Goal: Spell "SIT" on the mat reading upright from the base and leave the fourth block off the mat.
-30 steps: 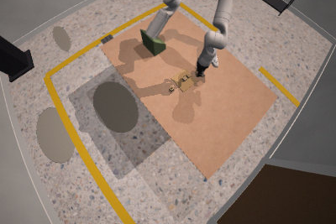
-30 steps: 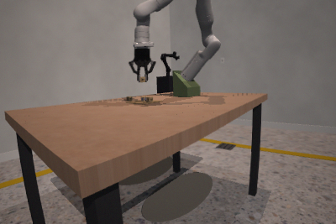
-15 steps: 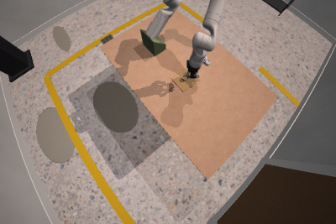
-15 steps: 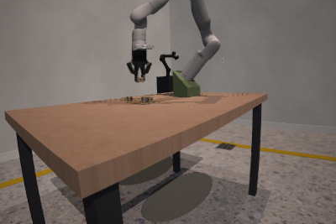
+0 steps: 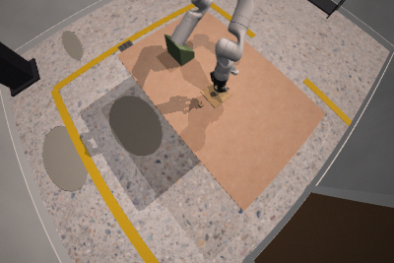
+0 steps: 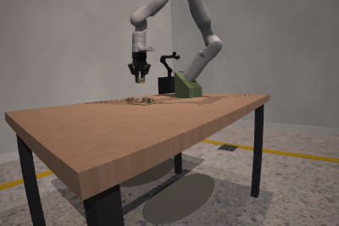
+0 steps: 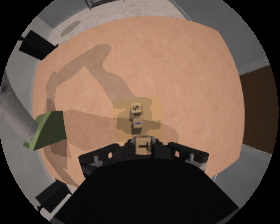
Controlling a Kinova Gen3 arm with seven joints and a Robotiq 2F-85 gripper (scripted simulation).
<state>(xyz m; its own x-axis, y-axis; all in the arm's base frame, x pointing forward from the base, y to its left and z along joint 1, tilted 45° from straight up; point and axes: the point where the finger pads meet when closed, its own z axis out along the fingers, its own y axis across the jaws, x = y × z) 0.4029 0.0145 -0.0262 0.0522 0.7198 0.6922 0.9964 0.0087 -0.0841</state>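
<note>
My hand is 10 mm past the tan mat, 20 mm to the right of it and 120 mm above it.
</note>
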